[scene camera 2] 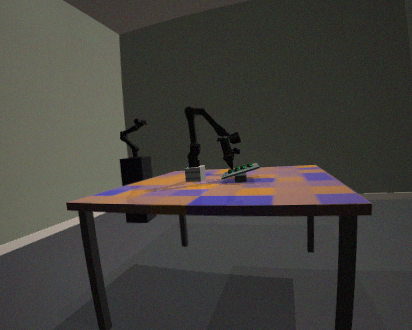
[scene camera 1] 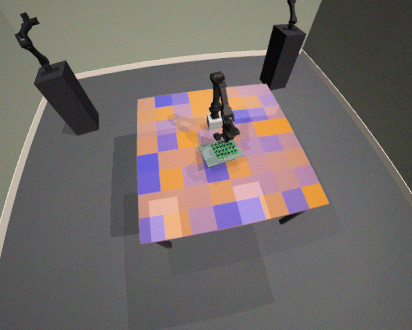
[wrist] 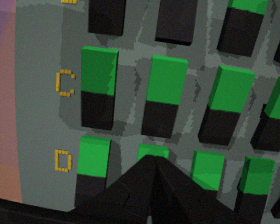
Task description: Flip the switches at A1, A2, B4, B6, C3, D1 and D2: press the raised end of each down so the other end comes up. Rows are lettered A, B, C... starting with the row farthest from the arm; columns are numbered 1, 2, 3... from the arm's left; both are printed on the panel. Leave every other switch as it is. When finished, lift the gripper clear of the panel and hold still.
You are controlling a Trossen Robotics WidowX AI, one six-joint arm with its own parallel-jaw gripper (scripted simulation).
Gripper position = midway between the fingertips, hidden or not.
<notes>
My gripper (wrist: pixel 152 164) is shut and holds nothing. Further things: a switch (wrist: pixel 98 66), a switch (wrist: pixel 167 75) and a switch (wrist: pixel 94 153).
</notes>
